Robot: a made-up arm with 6 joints. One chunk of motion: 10 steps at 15 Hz.
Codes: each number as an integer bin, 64 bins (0 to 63) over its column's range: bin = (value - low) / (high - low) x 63, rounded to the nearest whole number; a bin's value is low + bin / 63 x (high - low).
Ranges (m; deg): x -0.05..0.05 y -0.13..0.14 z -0.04..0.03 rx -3..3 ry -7..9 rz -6..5
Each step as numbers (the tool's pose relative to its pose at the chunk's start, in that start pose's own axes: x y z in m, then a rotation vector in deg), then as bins.
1 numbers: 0.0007 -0.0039 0.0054 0.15 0.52 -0.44
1 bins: 32 29 41 33 30 32
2 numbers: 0.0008 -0.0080 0.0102 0.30 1.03 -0.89
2 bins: 32 28 45 35 32 29
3 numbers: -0.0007 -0.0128 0.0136 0.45 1.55 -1.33
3 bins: 31 27 48 36 34 27
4 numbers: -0.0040 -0.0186 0.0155 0.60 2.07 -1.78
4 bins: 29 26 50 38 36 24
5 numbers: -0.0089 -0.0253 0.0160 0.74 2.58 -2.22
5 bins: 26 24 50 39 38 22
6 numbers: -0.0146 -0.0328 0.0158 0.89 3.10 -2.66
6 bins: 22 23 50 41 40 19
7 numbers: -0.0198 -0.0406 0.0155 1.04 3.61 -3.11
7 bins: 19 21 50 42 42 17
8 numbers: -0.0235 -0.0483 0.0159 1.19 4.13 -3.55
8 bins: 17 19 50 44 44 14
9 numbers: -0.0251 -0.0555 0.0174 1.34 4.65 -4.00
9 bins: 16 17 52 46 46 11
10 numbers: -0.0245 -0.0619 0.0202 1.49 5.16 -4.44
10 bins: 16 16 54 47 48 9
